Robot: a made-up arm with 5 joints.
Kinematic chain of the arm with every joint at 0, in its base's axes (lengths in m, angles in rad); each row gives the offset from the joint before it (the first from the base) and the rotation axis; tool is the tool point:
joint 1: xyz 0 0 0.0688 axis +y
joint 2: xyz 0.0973 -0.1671 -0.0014 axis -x
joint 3: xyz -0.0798 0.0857 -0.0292 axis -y
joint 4: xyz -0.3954 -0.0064 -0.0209 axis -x
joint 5: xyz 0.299 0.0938 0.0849 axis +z
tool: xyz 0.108 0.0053 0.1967
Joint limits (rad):
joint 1: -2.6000..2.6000
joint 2: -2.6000..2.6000
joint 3: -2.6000..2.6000
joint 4: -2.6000..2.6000
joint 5: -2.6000..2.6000
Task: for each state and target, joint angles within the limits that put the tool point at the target. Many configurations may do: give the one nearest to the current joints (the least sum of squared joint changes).
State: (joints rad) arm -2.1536 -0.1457 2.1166 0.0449 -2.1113
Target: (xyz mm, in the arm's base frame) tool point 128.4 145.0 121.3
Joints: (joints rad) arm -2.3008 -0.7617 2.4395 0.2346 -1.9534
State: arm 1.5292 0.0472 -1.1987 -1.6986 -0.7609
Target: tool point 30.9 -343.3 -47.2
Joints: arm 1.4840 0.1299 -1.2755 -1.2901 -0.4716
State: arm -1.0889 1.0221 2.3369 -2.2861 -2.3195
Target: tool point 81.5 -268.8 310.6
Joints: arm -0.7019 0.9251 2.4012 -2.0396 -1.9282
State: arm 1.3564 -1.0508 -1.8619 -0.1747 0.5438
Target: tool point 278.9 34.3 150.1
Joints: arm 0.3967 -1.4179 -2.1290 0.0720 0.1334
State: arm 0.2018 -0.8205 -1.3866 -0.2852 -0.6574
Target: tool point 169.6 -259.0 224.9
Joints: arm -0.2071 -0.7498 -0.8624 -0.2999 -0.8161
